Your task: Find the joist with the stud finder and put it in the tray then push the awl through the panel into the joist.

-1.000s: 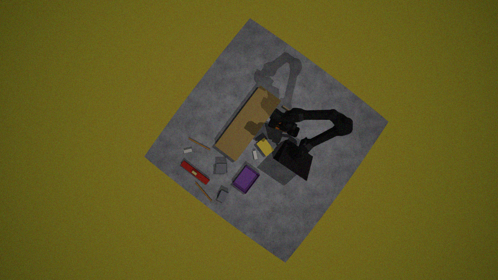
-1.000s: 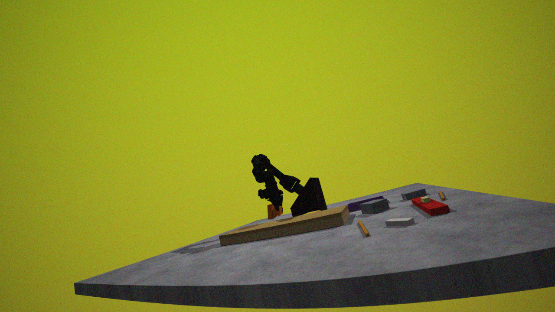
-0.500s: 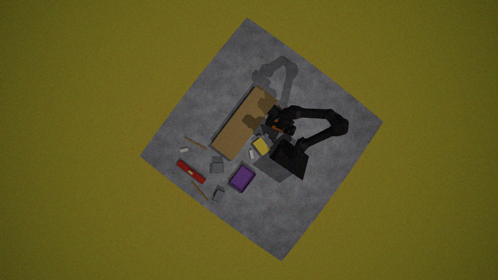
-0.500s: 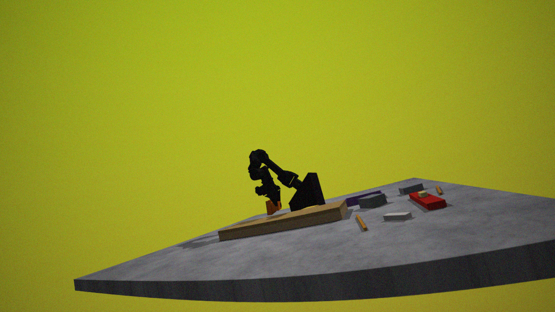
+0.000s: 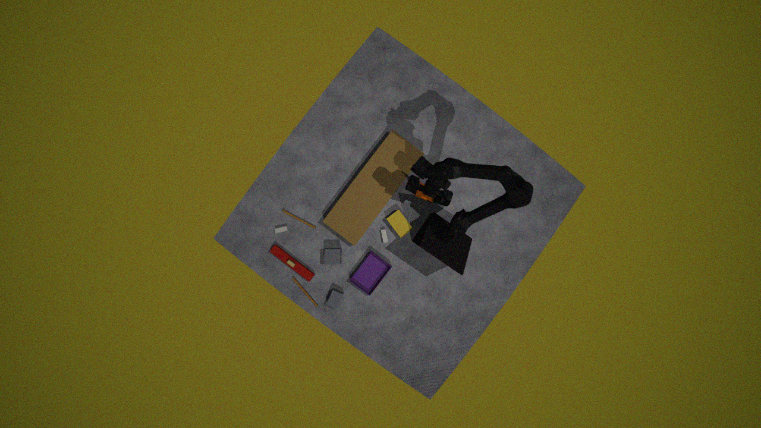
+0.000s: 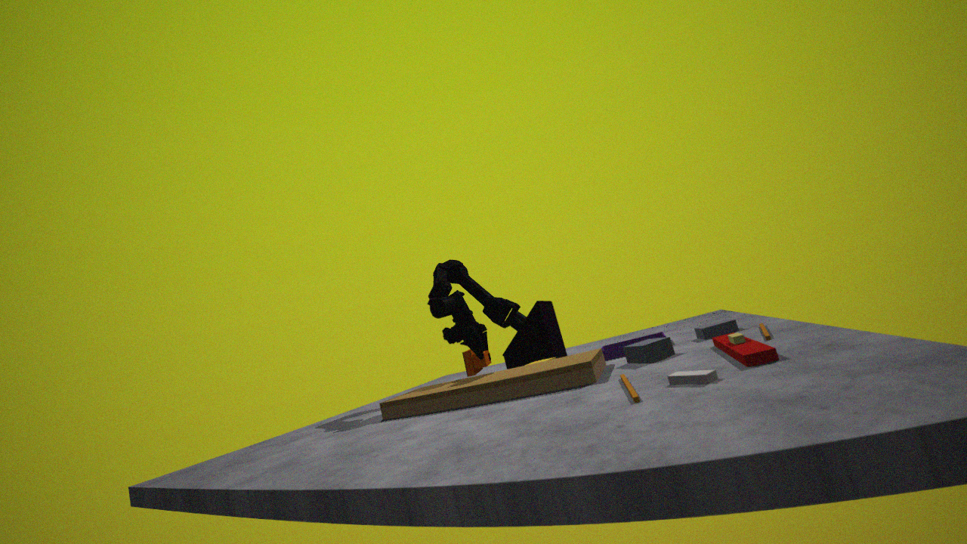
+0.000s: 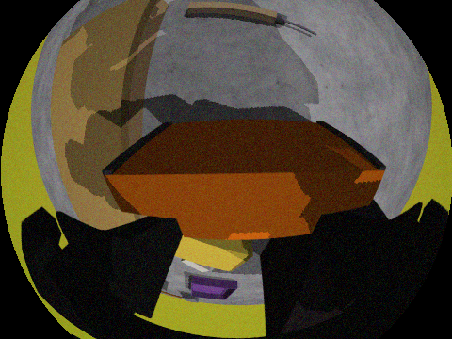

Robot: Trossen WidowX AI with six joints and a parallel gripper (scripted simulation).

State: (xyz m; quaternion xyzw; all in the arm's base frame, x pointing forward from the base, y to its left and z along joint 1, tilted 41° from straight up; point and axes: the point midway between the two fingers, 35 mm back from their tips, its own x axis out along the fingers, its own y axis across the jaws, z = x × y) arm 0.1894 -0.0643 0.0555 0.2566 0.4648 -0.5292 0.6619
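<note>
Right now my gripper tip is 1 cm past the orange stud finder and 1 cm to the left of it. The rest, counted from my gripper tip: awl: 2 cm ahead, 15 cm to the right, 7 cm below; yellow block: 15 cm to the left, 6 cm below; purple tray: 6 cm behind, 41 cm to the left, 6 cm below.
</note>
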